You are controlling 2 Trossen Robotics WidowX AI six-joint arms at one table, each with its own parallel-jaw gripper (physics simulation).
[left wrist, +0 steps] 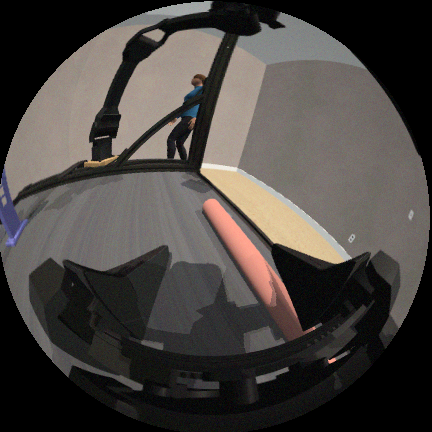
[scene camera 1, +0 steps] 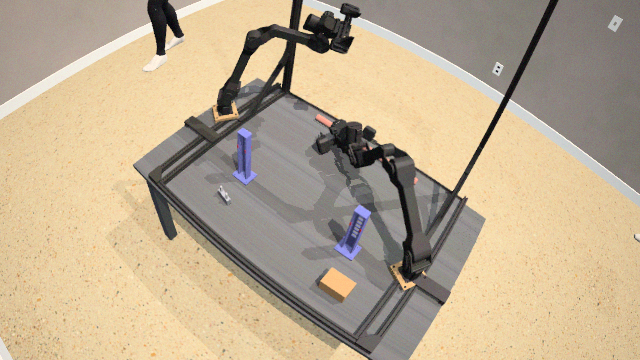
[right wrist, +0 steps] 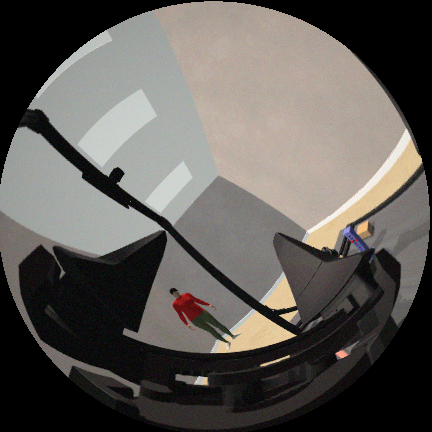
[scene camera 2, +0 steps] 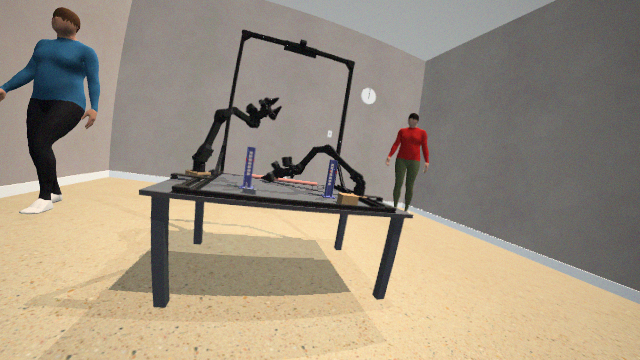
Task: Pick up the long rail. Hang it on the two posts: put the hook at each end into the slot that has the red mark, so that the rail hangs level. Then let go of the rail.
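Places are measured from the left arm's base along level axes (x ahead, y left, z up), in metres.
Pixels of known places: left gripper, fingertip midpoint: (left wrist: 221, 250) (scene camera 2: 264, 175); right gripper, fingertip midpoint: (scene camera 1: 356, 24) (right wrist: 221, 237) (scene camera 2: 280, 102); left arm's base, link origin: (scene camera 1: 409, 272) (scene camera 2: 358, 195); right arm's base, link origin: (left wrist: 102, 157) (scene camera 1: 224, 110) (scene camera 2: 198, 171).
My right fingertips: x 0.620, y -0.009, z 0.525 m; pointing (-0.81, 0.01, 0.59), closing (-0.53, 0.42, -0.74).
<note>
For each thing: its top centre in the pictures, then the offset to it from my right fingertips.
- long salmon rail, top centre: (scene camera 1: 367, 144) (scene camera 2: 285, 178) 0.073 m back, 0.124 m right, 0.524 m down
- left post, top centre: (scene camera 1: 244, 132) (scene camera 2: 251, 147) 0.057 m back, 0.370 m left, 0.337 m down
- right post, top centre: (scene camera 1: 362, 211) (right wrist: 346, 229) (scene camera 2: 334, 160) 0.450 m back, 0.150 m left, 0.337 m down
- orange box, top centre: (scene camera 1: 338, 282) (scene camera 2: 348, 194) (right wrist: 361, 227) 0.567 m back, 0.249 m left, 0.500 m down
- small grey bracket, top centre: (scene camera 1: 223, 190) (scene camera 2: 250, 183) 0.133 m back, 0.468 m left, 0.503 m down
The long salmon rail (scene camera 1: 324, 120) (scene camera 2: 300, 181) (left wrist: 245, 255) lies along the table's far edge; its middle is partly hidden by the left arm in scene camera 1. Its hooks cannot be made out. My left gripper (scene camera 2: 271, 173) (left wrist: 221, 250) is open and empty, low by the rail; in the left wrist view the rail runs close to the right-hand finger. My right gripper (scene camera 2: 278, 104) (right wrist: 221, 237) is open and empty, high above the table. Two blue slotted posts with red marks stand upright: the left post (scene camera 1: 244, 157) (scene camera 2: 249, 167) and the right post (scene camera 1: 356, 225) (scene camera 2: 330, 178).
An orange box (scene camera 1: 337, 284) (scene camera 2: 347, 199) (right wrist: 365, 229) lies near the right post. A small grey bracket (scene camera 1: 224, 195) lies in front of the left post. Dark frame uprights (scene camera 1: 288, 65) (scene camera 2: 346, 110) rise at the table's far corners. Two people stand beyond the table.
</note>
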